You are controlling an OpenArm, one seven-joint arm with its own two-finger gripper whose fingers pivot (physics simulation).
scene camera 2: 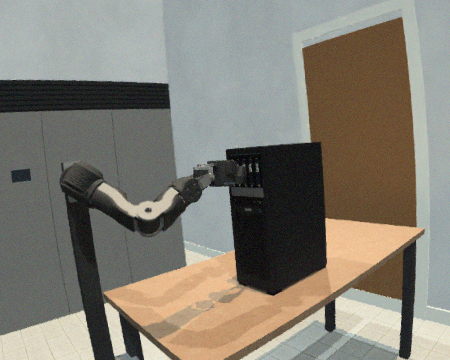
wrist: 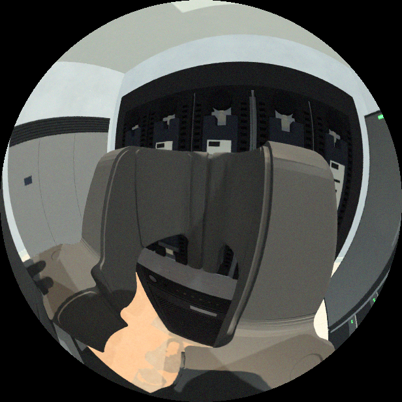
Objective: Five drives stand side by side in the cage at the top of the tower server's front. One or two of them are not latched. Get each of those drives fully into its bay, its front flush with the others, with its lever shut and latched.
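Note:
The tower server stands upright on the table, its cage of drives at the top of its front. In the wrist view five drives stand side by side: far left, second, middle, fourth and far right. The middle drive looks about level with its neighbours; whether each is flush and latched cannot be told. My gripper is shut and empty, its fingertips at the cage front before the middle drive. The fingers hide the lower parts of several drives.
The wooden table carries the server. Below the cage is a grey strip across the server's front. Grey cabinets stand at the left, and a dark cabinet shows at the right of the wrist view.

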